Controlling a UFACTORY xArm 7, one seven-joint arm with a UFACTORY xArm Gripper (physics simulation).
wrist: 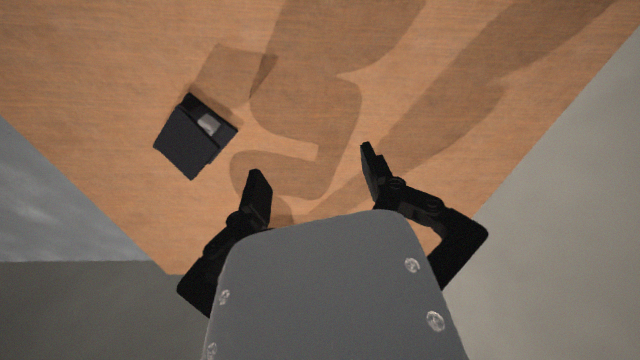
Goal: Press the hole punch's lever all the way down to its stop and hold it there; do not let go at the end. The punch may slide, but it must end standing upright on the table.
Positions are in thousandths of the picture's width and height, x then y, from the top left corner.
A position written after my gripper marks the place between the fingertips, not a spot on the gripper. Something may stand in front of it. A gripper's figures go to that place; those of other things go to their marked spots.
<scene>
My gripper (488, 468) is 16 cm from the lens. A hole punch (302, 379) is 41 cm from the lens.
</scene>
